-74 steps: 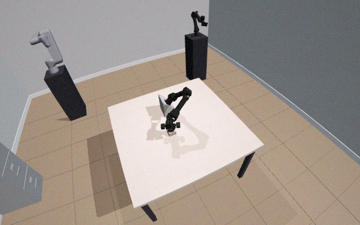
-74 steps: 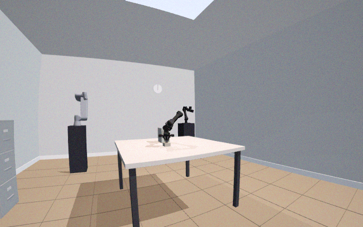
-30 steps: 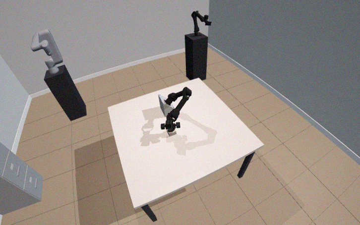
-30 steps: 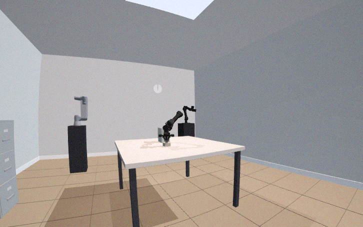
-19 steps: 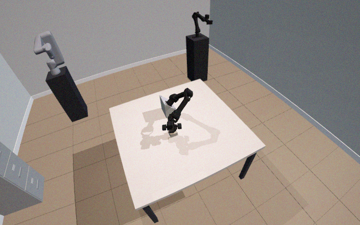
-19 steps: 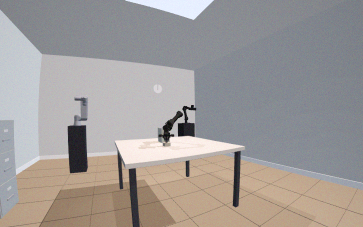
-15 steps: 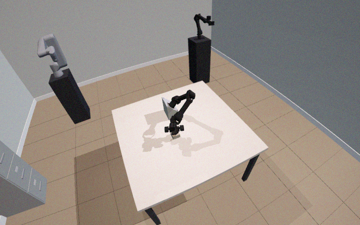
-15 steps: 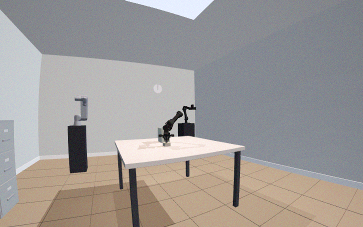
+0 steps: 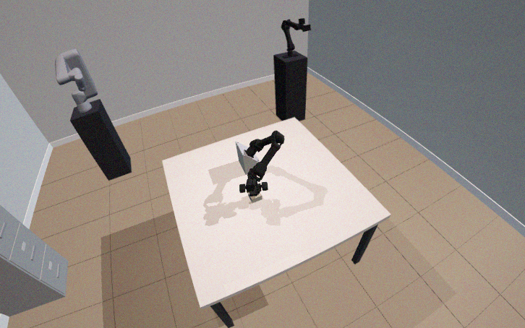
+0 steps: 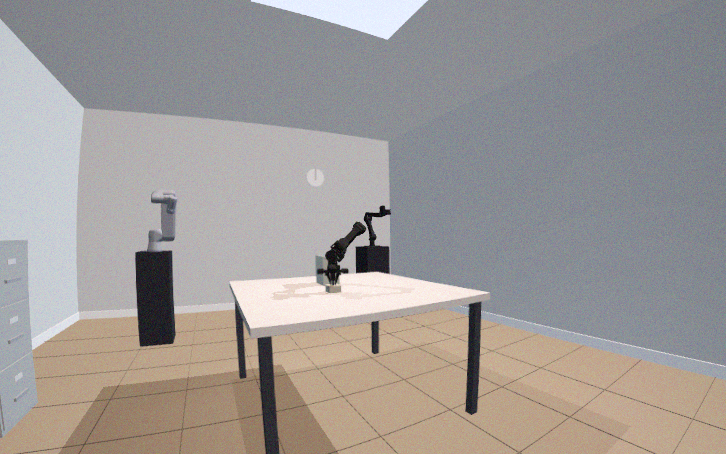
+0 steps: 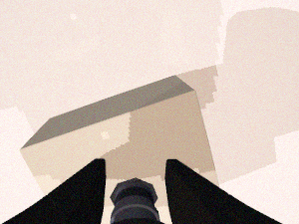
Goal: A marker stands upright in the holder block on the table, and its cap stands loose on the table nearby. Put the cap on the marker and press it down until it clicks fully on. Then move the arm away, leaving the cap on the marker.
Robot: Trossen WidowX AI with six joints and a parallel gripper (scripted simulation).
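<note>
The dark cap lies 50 mm above my gripper tip, 20 mm behind it and 10 mm to the left of it. The rest, counted from my gripper tip: holder block 20 mm below, 10 mm to the left, 10 mm behind.
</note>
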